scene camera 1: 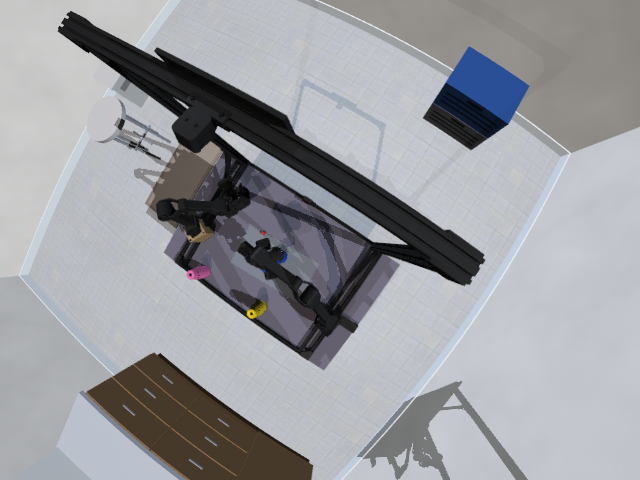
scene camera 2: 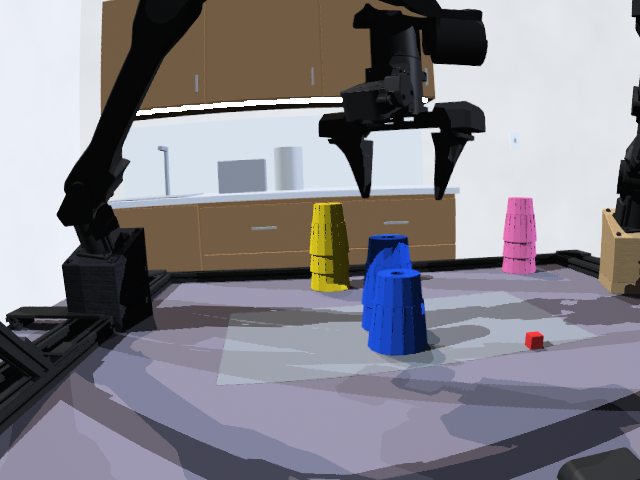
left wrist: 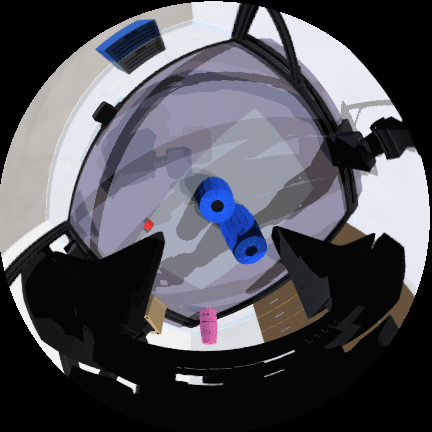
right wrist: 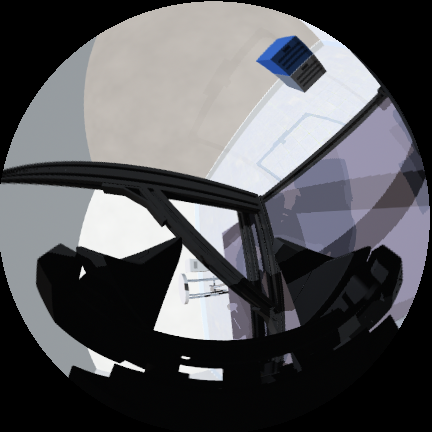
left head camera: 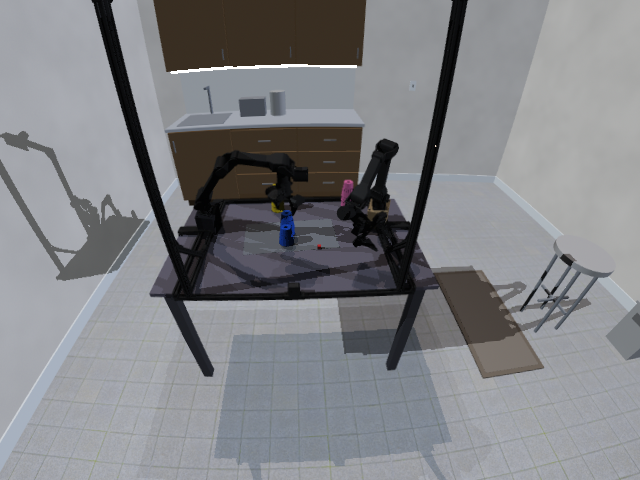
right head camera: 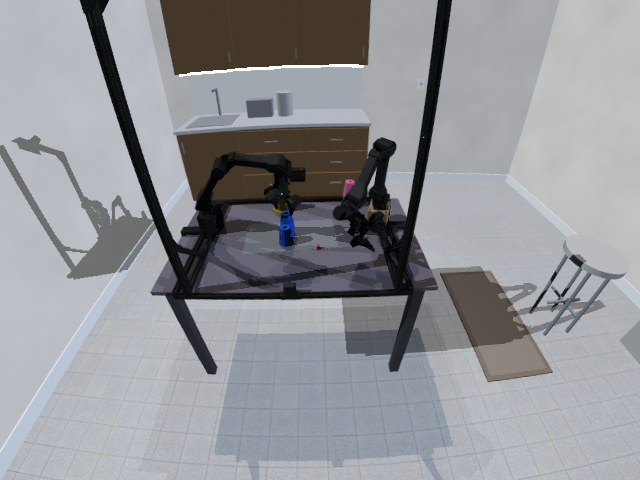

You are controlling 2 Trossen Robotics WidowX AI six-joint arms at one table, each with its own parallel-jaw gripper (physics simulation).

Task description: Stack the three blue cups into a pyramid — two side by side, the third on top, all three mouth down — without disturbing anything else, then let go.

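Places are measured from the left arm's base along level axes (x ahead, y left, z up), in centimetres.
Where they show: left gripper, fingertip midpoint: (scene camera 2: pixel 400 199) (left wrist: pixel 219 234) (left head camera: pixel 285 212) (right head camera: pixel 283 212); right gripper, fingertip midpoint: (scene camera 1: pixel 235 178) (right wrist: pixel 228 242) (left head camera: pixel 383 244) (right head camera: pixel 380 244); left arm's base, origin of the base link: (scene camera 1: pixel 327 323) (scene camera 2: pixel 103 245) (left wrist: pixel 365 149) (left head camera: pixel 206 209) (right head camera: pixel 208 210); right arm's base, origin of the base link: (scene camera 1: pixel 193 230) (scene camera 2: pixel 634 222) (left wrist: pixel 144 324) (left head camera: pixel 379 205) (right head camera: pixel 379 204).
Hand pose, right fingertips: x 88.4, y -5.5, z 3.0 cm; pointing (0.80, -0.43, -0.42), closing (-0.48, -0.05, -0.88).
Each offset is from my right fingertips to the top centre of the thing.
A blue cup {dx -45.6, dy +7.1, dz -6.0 cm} (scene camera 2: pixel 397 315) (left wrist: pixel 215 190) (left head camera: pixel 285 237) stands mouth down on the pale sheet (scene camera 2: pixel 268 341). Close behind it, a taller blue stack {dx -47.8, dy +14.1, dz -2.8 cm} (scene camera 2: pixel 371 289) (left wrist: pixel 235 225) (left head camera: pixel 291 223) stands mouth down, looking like the other two cups nested. Whether cup and stack touch cannot be told. My left gripper (scene camera 2: pixel 402 198) (left wrist: pixel 219 234) is open and empty, pointing down above the blue cups, clear of their tops. My right gripper (left head camera: pixel 366 243) (right wrist: pixel 228 242) is open and empty, low near the table's right side. The left arm partly hides the blue cups in scene camera 1.
A yellow cup stack {dx -62.0, dy +33.8, dz +0.4 cm} (scene camera 2: pixel 329 237) (scene camera 1: pixel 256 308) stands behind the blue ones, to their left. A pink stack {dx -25.8, dy +51.8, dz +0.4 cm} (scene camera 2: pixel 519 235) (scene camera 1: pixel 198 272) stands at the back right. A small red cube {dx -29.3, dy +7.7, dz -13.2 cm} (scene camera 2: pixel 534 340) (left wrist: pixel 148 225) lies right of the blue cups. Black rails (left head camera: pixel 242 296) edge the table.
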